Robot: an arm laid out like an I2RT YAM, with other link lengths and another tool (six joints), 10 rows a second.
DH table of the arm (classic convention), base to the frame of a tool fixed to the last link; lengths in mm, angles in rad. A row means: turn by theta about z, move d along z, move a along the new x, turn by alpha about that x. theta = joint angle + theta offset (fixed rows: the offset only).
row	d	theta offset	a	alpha
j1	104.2	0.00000	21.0	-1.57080
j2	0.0	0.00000	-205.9	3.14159
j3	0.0	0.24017	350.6	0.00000
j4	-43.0	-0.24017	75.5	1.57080
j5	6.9	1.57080	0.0	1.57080
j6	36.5	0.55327	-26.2	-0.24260
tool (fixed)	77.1	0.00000	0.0	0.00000
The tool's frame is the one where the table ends.
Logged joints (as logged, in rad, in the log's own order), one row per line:
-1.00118, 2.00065, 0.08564, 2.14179, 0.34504, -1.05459
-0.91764, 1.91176, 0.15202, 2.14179, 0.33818, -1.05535
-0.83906, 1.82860, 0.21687, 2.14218, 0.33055, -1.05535
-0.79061, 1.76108, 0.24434, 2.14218, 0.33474, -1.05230
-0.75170, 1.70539, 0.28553, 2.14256, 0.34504, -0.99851
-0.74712, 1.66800, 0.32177, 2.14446, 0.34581, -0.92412
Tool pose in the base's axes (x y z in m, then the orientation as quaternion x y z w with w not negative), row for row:
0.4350, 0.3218, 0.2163, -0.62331, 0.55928, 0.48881, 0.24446
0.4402, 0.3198, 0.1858, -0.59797, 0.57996, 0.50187, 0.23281
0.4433, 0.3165, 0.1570, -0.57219, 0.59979, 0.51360, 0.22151
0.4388, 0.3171, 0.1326, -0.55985, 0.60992, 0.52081, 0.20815
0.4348, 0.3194, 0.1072, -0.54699, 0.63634, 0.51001, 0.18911
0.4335, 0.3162, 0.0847, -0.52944, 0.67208, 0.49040, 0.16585
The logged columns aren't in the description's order. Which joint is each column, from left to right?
Columns, left to right: j4, j3, j6, j2, j1, j5.
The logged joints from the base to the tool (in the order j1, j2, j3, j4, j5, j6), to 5 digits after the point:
0.34504, 2.14179, 2.00065, -1.00118, -1.05459, 0.08564
0.33818, 2.14179, 1.91176, -0.91764, -1.05535, 0.15202
0.33055, 2.14218, 1.82860, -0.83906, -1.05535, 0.21687
0.33474, 2.14218, 1.76108, -0.79061, -1.05230, 0.24434
0.34504, 2.14256, 1.70539, -0.75170, -0.99851, 0.28553
0.34581, 2.14446, 1.66800, -0.74712, -0.92412, 0.32177

